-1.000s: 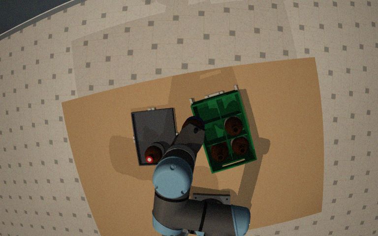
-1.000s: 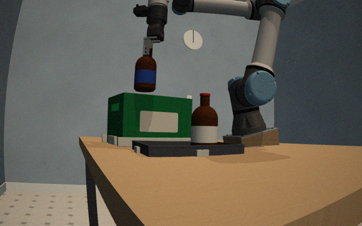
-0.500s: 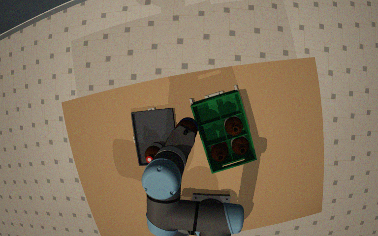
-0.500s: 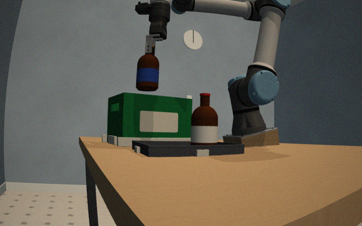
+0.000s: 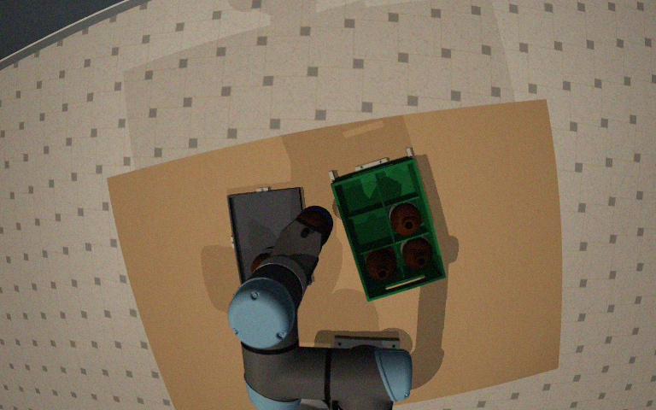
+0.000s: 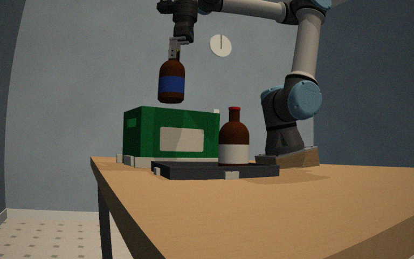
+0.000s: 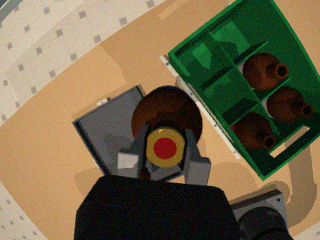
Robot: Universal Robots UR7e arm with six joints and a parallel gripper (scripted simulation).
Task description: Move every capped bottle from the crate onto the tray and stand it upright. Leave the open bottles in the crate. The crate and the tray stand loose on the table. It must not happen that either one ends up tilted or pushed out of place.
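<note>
My hand is 120 mm past the red-capped bottle, 150 mm to the right of it and 240 mm above it. Also, from my hand: dark grey tray 60 mm behind, 150 mm to the left, 310 mm below; green crate 40 mm behind, 160 mm to the right, 240 mm below; open bottle 130 mm behind, 130 mm to the right, 240 mm below.
</note>
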